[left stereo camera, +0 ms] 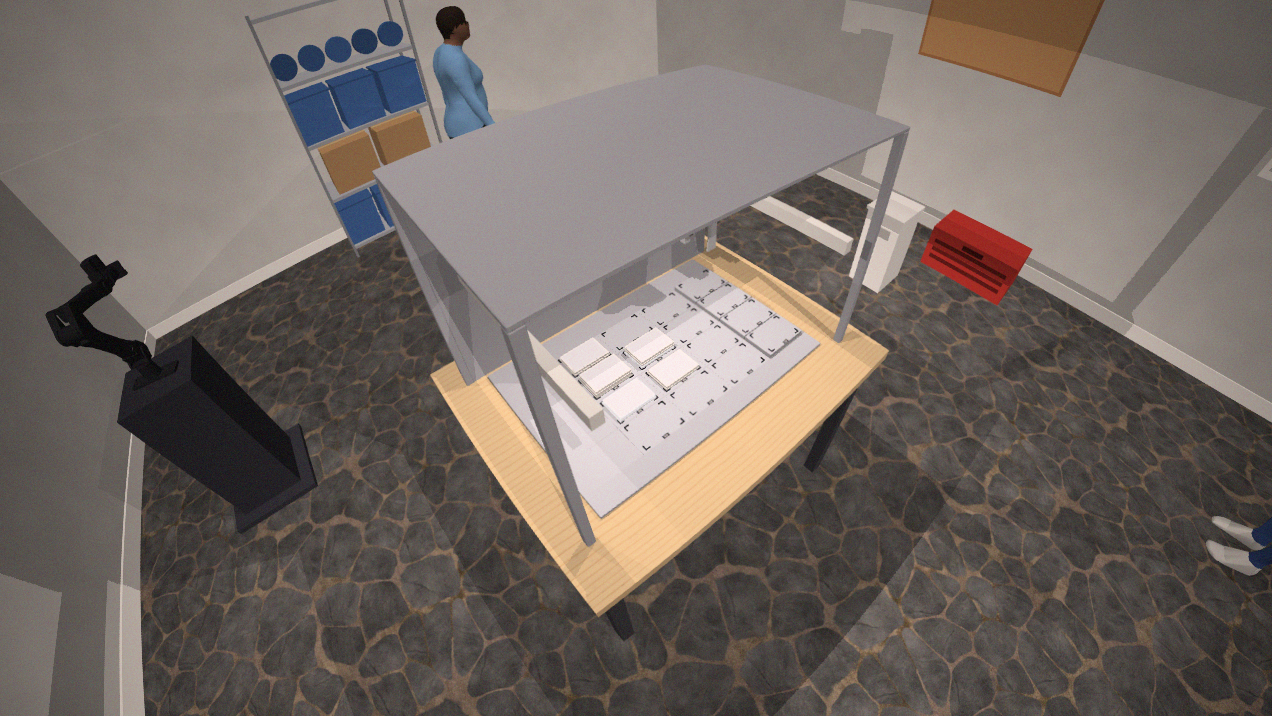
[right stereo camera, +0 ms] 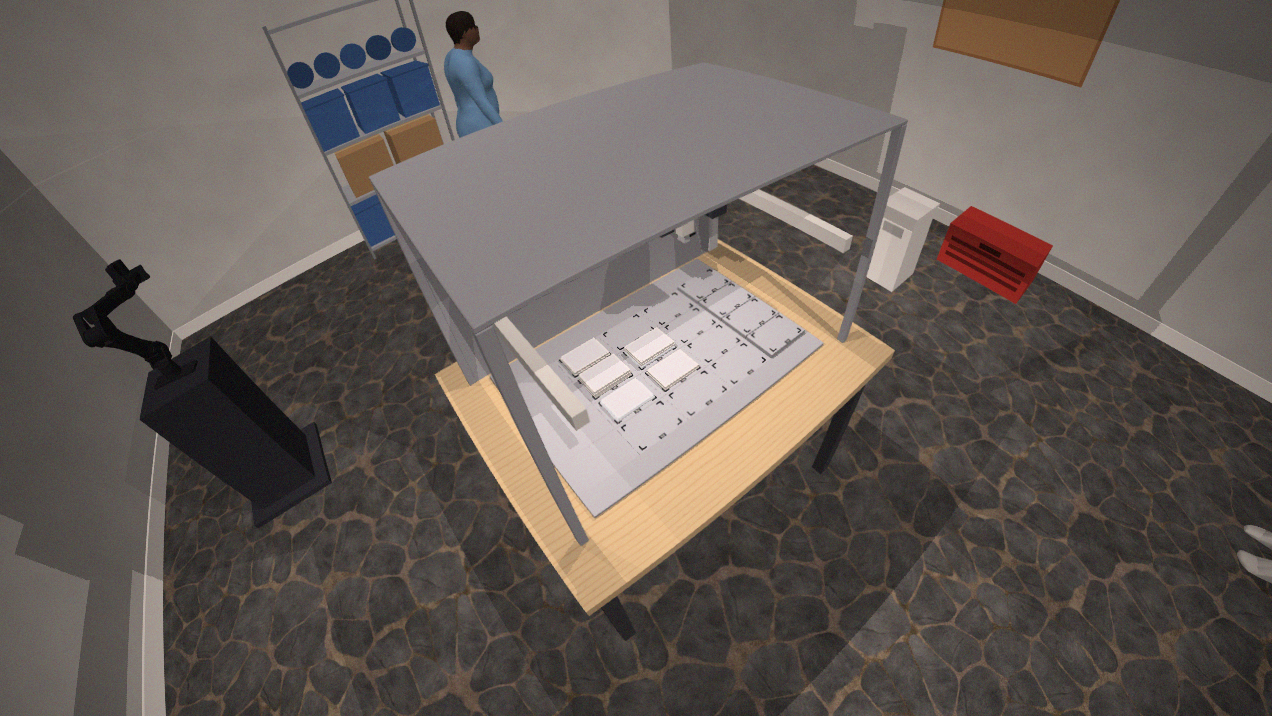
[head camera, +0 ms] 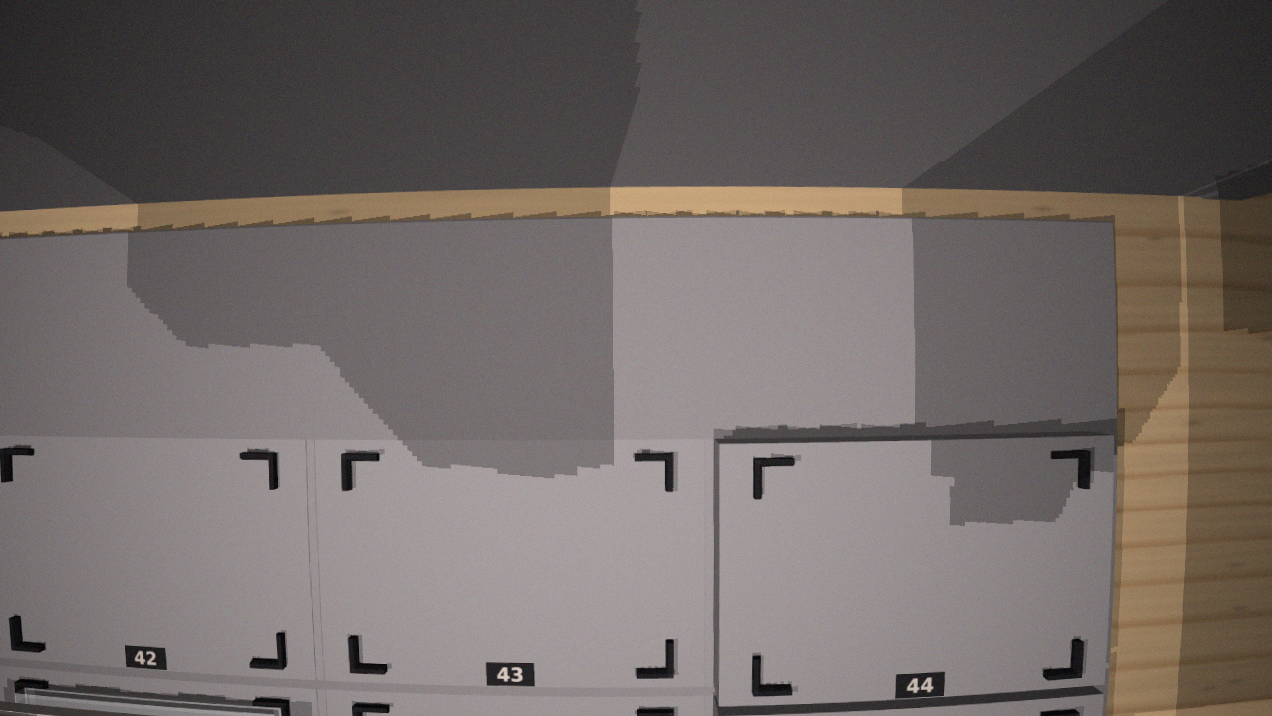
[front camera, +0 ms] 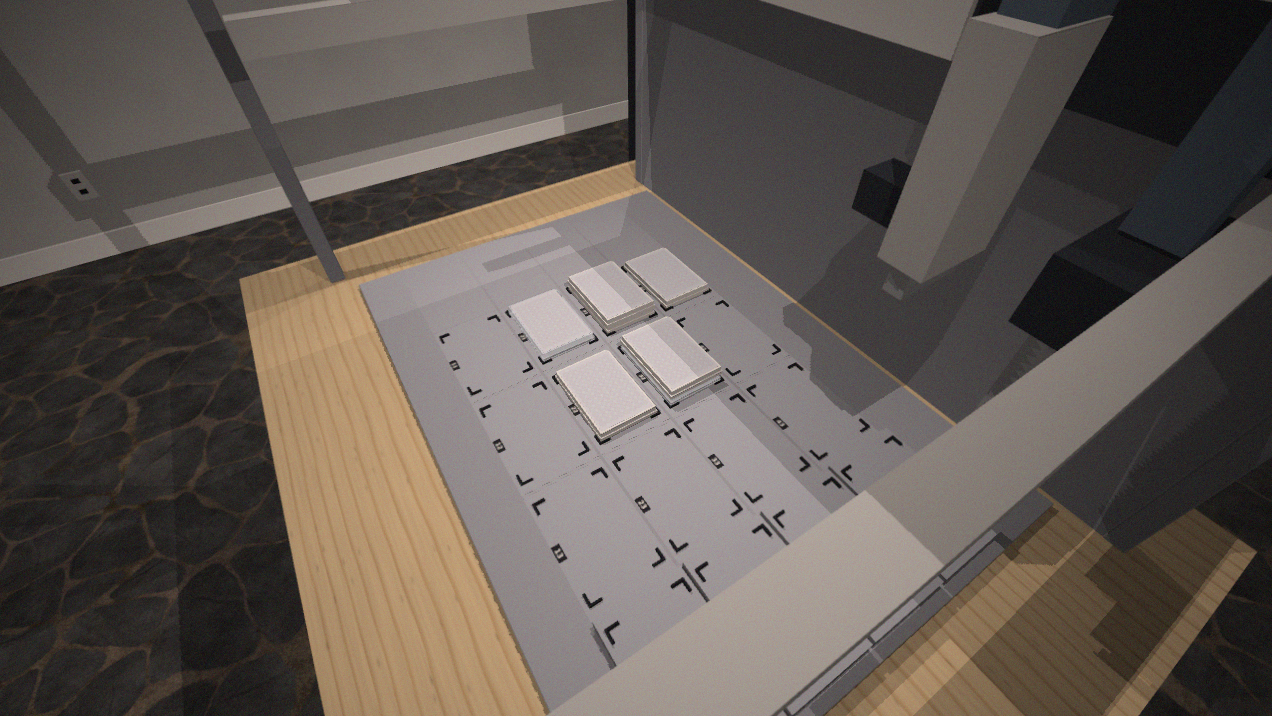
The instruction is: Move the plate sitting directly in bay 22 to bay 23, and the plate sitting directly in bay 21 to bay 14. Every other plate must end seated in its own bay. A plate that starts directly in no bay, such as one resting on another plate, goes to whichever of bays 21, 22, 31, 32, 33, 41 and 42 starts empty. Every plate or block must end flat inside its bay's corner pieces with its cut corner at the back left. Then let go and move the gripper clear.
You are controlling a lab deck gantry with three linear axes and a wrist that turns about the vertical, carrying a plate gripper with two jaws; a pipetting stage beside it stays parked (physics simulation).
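Seen in the pictures: gripper, fingertip midpoint: [left stereo camera: 699,242] [right stereo camera: 701,241]; robot's base, link origin: [left stereo camera: 646,448] [right stereo camera: 642,448] [front camera: 442,338].
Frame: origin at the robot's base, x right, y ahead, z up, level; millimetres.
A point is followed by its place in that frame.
White plates lie at bay 21 [front camera: 551,322] {x -149, y 72, z 14 mm} [left stereo camera: 630,398] {x -144, y 65, z 14 mm} [right stereo camera: 627,398] {x -146, y 63, z 15 mm} and bay 41 [front camera: 665,273] {x -363, y 66, z 14 mm} [left stereo camera: 584,355] {x -360, y 63, z 14 mm} [right stereo camera: 585,356] {x -356, y 62, z 14 mm}. Layered white plates sit at bay 22 [front camera: 607,391] {x -151, y 235, z 14 mm} [left stereo camera: 673,368] {x -147, y 225, z 14 mm} [right stereo camera: 672,368] {x -147, y 225, z 14 mm}, bay 31 [front camera: 609,291] {x -252, y 70, z 27 mm} and bay 32 [front camera: 670,353] {x -254, y 233, z 27 mm}. Their layers are too small to count surely, and the cut corners cannot be made out. Bay 23 [front camera: 680,484] {x -156, y 395, z 0 mm}, bay 33 [front camera: 752,449] {x -260, y 403, z 0 mm} and bay 42 [front camera: 734,337] {x -371, y 236, z 0 mm} [head camera: 151,551] {x -366, y 234, z 0 mm} hold no plate. Bay 14 is largely hidden behind the front beam. The gripper's jaws cannot be made out; a black body hangs under the blue column, away from the plates.
A pale column [front camera: 979,133] {x -327, y 465, z 402 mm} and the blue column [front camera: 1192,151] {x -382, y 564, z 416 mm} stand over the deck's right side in the front view. A pale beam [front camera: 854,533] {x -32, y 614, z 400 mm} crosses its near side. Enclosure posts [left stereo camera: 547,426] {x 115, y -261, z 487 mm} [right stereo camera: 534,435] {x 115, y -255, z 453 mm} stand around the deck. Bay 43 [head camera: 510,569] {x -363, y 393, z 0 mm} and bay 44 [head camera: 854,587] {x -359, y 528, z 15 mm} hold no plate.
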